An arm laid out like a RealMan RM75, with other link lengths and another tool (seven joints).
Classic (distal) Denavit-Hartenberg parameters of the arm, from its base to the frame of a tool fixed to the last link. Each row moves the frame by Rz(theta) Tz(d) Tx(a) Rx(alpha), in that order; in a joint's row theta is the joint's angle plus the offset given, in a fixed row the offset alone. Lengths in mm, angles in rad.
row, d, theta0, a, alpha
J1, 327.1, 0, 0, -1.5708
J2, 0, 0, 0, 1.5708
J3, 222.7, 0, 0, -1.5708
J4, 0, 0, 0, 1.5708
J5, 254.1, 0, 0, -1.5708
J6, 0, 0, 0, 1.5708
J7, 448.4, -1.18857, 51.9, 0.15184
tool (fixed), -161.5, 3.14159, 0, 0
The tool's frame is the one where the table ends.
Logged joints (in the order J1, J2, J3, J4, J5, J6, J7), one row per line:
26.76 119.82 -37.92 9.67 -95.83 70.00 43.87
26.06 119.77 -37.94 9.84 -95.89 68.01 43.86
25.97 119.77 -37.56 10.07 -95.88 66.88 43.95
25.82 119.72 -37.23 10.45 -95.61 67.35 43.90
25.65 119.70 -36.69 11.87 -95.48 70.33 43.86
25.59 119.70 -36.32 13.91 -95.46 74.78 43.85
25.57 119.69 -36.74 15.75 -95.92 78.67 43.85
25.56 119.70 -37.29 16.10 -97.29 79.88 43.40
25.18 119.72 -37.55 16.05 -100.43 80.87 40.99
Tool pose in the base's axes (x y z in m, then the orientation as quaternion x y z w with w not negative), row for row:
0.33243 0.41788 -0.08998 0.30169 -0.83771 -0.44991 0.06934
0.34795 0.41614 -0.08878 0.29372 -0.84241 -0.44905 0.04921
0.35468 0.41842 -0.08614 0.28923 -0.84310 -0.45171 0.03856
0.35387 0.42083 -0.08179 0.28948 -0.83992 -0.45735 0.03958
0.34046 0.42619 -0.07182 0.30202 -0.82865 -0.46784 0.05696
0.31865 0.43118 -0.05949 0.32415 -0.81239 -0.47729 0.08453
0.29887 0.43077 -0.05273 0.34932 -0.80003 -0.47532 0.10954
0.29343 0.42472 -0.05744 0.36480 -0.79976 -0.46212 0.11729
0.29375 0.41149 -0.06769 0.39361 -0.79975 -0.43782 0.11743
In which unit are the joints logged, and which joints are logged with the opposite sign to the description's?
The joints are logged in degrees. Opposite sign: J4, J6.
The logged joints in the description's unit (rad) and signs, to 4 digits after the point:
0.4671 2.0913 -0.6618 -0.1688 -1.6725 -1.2217 0.7657
0.4548 2.0904 -0.6622 -0.1717 -1.6736 -1.1870 0.7655
0.4533 2.0904 -0.6555 -0.1758 -1.6734 -1.1673 0.7671
0.4506 2.0895 -0.6498 -0.1824 -1.6687 -1.1755 0.7662
0.4477 2.0892 -0.6404 -0.2072 -1.6664 -1.2275 0.7655
0.4466 2.0892 -0.6339 -0.2428 -1.6661 -1.3052 0.7653
0.4463 2.0890 -0.6412 -0.2749 -1.6741 -1.3731 0.7653
0.4461 2.0892 -0.6508 -0.2810 -1.6980 -1.3942 0.7575
0.4395 2.0895 -0.6554 -0.2801 -1.7528 -1.4114 0.7154

